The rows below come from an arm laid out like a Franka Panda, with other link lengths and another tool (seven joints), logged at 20 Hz.
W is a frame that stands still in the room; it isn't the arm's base.
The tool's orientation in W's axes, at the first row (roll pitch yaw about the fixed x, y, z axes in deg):
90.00, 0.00, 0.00
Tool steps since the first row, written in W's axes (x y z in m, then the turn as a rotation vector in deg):
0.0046, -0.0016, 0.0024, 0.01, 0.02, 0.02
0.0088, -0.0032, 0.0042, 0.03, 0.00, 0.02
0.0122, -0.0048, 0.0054, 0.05, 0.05, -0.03
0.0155, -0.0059, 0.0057, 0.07, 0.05, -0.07
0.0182, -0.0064, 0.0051, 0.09, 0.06, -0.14
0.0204, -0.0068, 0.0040, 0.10, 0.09, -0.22
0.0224, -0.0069, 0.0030, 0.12, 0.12, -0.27
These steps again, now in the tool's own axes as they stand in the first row. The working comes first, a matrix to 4 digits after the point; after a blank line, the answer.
The tool's axes in the first row as the columns of a matrix, in W's axes (used below as rounded here):
1.0000, 0.0000, 0.0000
0.0000, 0.0000, -1.0000
0.0000, 1.0000, 0.0000

0.0046, 0.0024, 0.0016, 0.01, 0.02, -0.02
0.0088, 0.0042, 0.0032, 0.03, 0.02, 0.00
0.0122, 0.0054, 0.0048, 0.05, -0.03, -0.05
0.0155, 0.0057, 0.0059, 0.07, -0.07, -0.05
0.0182, 0.0051, 0.0064, 0.09, -0.14, -0.06
0.0204, 0.0040, 0.0068, 0.10, -0.22, -0.09
0.0224, 0.0030, 0.0069, 0.12, -0.27, -0.12

